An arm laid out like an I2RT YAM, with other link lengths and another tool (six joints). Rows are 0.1 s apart.
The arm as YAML. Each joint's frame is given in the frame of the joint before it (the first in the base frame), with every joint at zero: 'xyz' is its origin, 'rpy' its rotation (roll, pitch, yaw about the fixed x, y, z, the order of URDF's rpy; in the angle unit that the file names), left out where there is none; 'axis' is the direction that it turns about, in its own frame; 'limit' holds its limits. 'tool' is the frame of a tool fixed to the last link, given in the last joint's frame.
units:
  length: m
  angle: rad
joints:
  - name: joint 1
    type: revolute
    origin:
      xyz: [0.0, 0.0, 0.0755]
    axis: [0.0, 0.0, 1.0]
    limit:
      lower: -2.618
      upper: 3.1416
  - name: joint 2
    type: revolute
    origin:
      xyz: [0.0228, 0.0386, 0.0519]
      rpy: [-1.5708, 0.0, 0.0]
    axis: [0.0, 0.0, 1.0]
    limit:
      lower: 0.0
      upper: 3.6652
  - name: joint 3
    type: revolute
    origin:
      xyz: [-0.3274, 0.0, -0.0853]
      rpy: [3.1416, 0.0, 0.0]
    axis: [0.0, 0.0, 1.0]
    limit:
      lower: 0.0
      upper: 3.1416
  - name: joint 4
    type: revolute
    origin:
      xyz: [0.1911, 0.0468, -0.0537]
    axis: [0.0, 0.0, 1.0]
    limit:
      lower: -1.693
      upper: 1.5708
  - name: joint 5
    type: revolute
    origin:
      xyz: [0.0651, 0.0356, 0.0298]
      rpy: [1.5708, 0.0, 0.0]
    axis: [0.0, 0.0, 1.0]
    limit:
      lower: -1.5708
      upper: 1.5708
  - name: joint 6
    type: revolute
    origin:
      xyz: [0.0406, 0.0, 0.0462]
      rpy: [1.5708, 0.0, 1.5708]
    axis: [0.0, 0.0, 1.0]
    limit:
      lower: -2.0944
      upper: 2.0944
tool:
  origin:
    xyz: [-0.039, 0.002, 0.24]
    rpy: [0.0, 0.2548, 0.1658]
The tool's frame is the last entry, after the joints.
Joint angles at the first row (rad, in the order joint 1, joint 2, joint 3, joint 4, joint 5, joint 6):
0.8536 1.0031 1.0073 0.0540 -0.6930 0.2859
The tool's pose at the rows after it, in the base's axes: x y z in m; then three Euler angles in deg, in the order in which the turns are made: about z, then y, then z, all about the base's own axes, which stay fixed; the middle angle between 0 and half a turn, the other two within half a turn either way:
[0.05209, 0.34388, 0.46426, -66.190, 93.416, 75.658]
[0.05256, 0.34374, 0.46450, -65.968, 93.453, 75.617]
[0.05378, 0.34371, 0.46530, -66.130, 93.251, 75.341]
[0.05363, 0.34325, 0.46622, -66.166, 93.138, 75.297]
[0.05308, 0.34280, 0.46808, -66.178, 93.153, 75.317]
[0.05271, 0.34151, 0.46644, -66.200, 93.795, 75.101]
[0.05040, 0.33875, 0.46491, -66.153, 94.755, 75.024]
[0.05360, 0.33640, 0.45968, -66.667, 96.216, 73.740]
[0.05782, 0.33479, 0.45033, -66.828, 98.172, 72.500]
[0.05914, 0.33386, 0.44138, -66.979, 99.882, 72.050]
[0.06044, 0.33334, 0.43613, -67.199, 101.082, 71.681]
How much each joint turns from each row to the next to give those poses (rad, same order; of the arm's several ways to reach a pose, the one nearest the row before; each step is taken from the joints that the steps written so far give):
-0.0004 0.0019 0.0000 0.0011 -0.0064 0.0027
-0.0019 0.0000 0.0000 0.0004 -0.0008 0.0042
-0.0008 -0.0004 -0.0004 0.0035 0.0039 -0.0015
-0.0004 -0.0015 0.0015 -0.0008 0.0003 0.0003
0.0004 -0.0004 0.0103 -0.0111 0.0000 -0.0004
0.0004 -0.0046 0.0119 -0.0309 0.0038 -0.0072
0.0008 -0.0084 0.0217 -0.0511 0.0020 -0.0088
0.0004 -0.0072 0.0248 -0.0668 0.0217 -0.0248
-0.0004 -0.0038 0.0145 -0.0606 0.0214 -0.0202
-0.0001 0.0000 0.0084 -0.0450 0.0083 -0.0172
0.0001 0.0026 0.0126 -0.0359 0.0069 -0.0137

